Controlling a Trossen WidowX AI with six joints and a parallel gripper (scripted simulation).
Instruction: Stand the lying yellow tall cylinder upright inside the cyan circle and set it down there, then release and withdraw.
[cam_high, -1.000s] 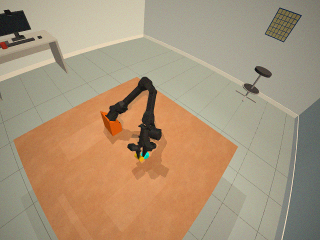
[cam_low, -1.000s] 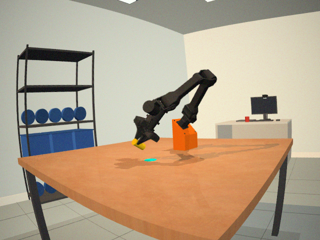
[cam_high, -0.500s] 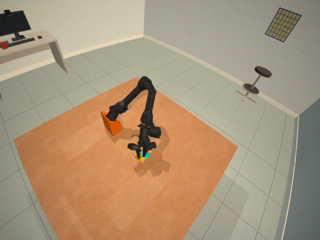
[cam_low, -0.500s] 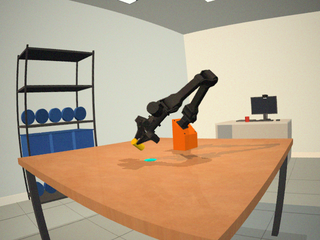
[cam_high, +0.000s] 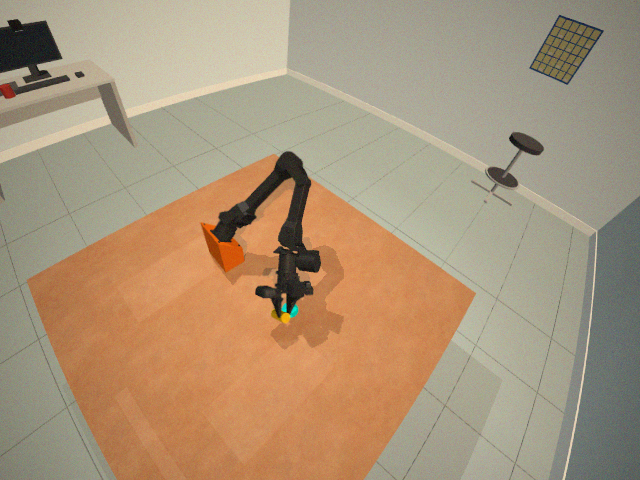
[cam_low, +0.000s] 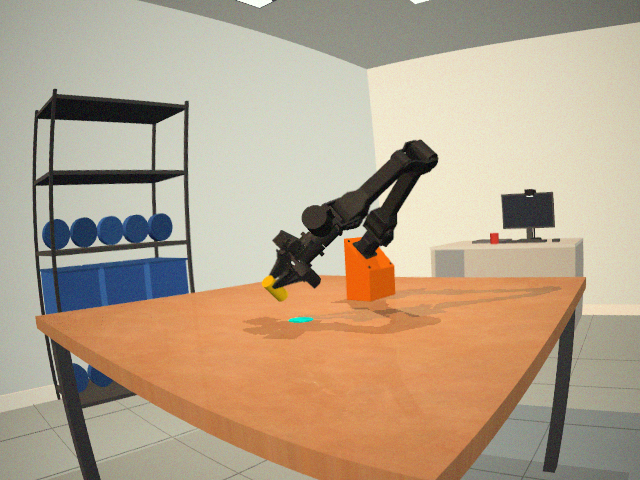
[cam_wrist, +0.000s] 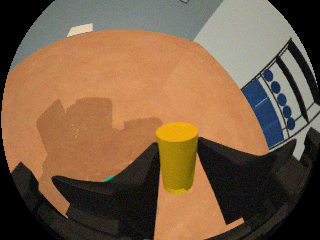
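Now: the cyan circle 90 mm below my gripper tip, 60 mm to the left of it and 30 mm behind it. Also, from my gripper tip: yellow cylinder 10 mm below, 10 mm behind.
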